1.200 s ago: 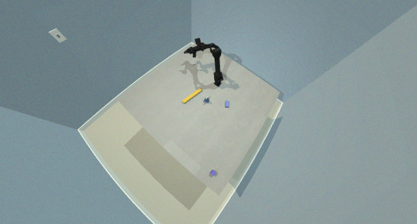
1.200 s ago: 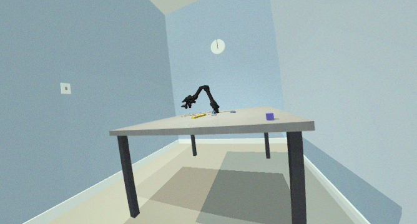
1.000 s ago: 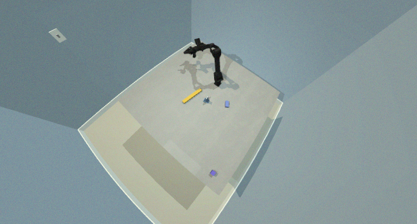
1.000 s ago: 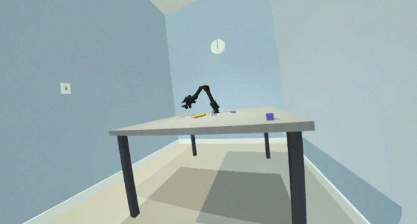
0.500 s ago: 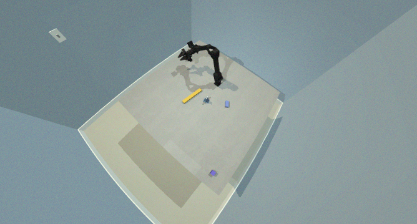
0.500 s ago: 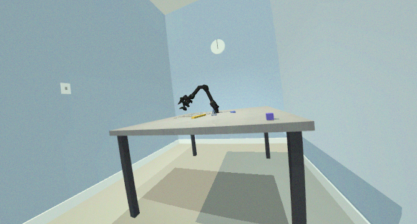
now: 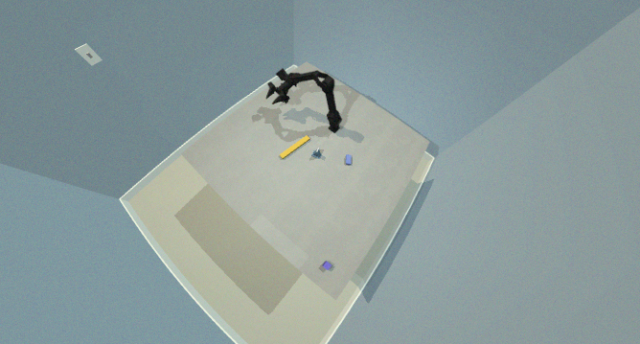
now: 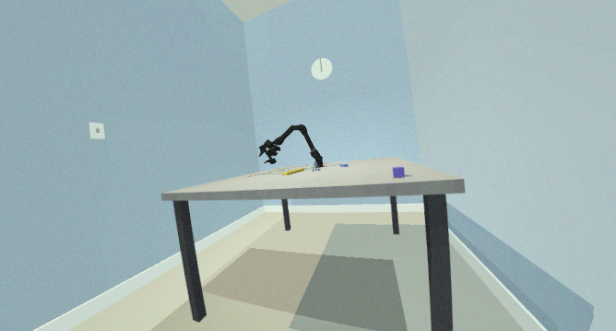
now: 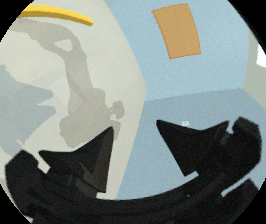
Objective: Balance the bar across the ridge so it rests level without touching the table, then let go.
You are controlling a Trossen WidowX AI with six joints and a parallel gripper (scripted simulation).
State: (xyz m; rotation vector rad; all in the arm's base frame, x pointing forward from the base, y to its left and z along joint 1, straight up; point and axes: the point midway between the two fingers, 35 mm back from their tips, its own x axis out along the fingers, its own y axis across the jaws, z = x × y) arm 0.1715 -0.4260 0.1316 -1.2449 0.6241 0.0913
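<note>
Right now the yellow bar is 110 mm ahead of my gripper tip, 340 mm to the left of it and 110 mm below it. Round my gripper tip: blue block 60 mm behind, 660 mm to the left, 110 mm below; purple cube 540 mm ahead, 940 mm to the left, 100 mm below.
</note>
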